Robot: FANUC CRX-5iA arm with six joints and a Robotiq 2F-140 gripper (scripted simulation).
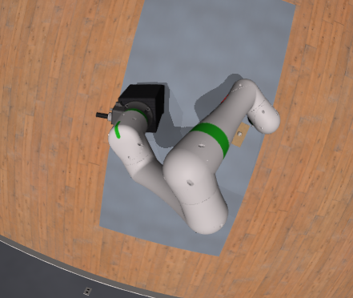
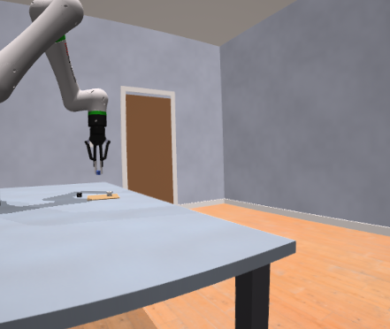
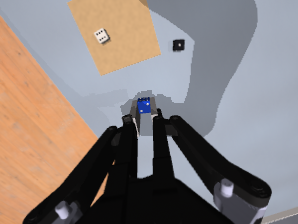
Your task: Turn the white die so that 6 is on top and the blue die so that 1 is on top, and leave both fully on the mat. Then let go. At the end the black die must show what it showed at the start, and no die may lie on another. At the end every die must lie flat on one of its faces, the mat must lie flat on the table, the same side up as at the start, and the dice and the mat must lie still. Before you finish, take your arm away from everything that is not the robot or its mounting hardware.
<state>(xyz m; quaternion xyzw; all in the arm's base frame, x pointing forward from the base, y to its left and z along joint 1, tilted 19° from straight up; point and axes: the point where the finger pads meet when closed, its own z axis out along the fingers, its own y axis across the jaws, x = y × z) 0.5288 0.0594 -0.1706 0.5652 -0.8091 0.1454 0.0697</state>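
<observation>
My hand is 30 mm above the blue die. Round my hand: black die: 110 mm behind, 50 mm to the right, 130 mm below; then tan mat: 20 mm behind, 130 mm to the right, 130 mm below; then white die: 10 mm ahead, 140 mm to the right, 120 mm below.
</observation>
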